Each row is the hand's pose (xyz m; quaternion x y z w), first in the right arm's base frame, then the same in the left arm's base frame.
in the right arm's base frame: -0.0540 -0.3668 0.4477 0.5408 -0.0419 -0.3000 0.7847
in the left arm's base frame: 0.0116 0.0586 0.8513 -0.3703 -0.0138 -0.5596 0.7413
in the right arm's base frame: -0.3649 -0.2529 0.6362 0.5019 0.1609 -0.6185 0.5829
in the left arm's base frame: -0.0322 0.4200 0.7387 -0.3456 -0.1947 -0.8057 0.4398
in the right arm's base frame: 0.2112 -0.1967 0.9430 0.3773 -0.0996 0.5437 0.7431
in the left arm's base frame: 0.4881 0.0940 0.5102 -0.0800 0.5427 0.0241 0.8358
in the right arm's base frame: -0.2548 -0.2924 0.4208 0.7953 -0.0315 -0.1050 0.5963
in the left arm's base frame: -0.1358 0.2130 0.8194 -0.0166 -0.0198 -0.5246 0.8510
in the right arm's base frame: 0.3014 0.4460 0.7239 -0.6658 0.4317 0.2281 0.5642
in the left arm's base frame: 0.1533 -0.1108 -0.0512 0.5429 -0.7951 0.0111 0.2699
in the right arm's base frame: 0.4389 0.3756 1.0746 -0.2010 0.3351 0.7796 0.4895
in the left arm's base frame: 0.5261 -0.0396 -0.1041 -0.0210 0.9689 0.1733 0.1755
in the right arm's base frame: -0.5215 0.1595 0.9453 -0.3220 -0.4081 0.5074 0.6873
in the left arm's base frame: 0.0035 0.7092 0.2857 -0.5167 0.4921 0.5283 0.4602
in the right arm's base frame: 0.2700 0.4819 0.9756 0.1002 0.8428 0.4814 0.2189
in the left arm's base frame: 0.3271 0.0489 -0.1509 -0.3189 -0.8580 0.3978 0.0626
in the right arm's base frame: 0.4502 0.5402 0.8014 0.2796 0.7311 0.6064 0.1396
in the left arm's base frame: 0.2608 -0.1974 -0.1852 0.4983 0.8033 -0.3128 0.0928
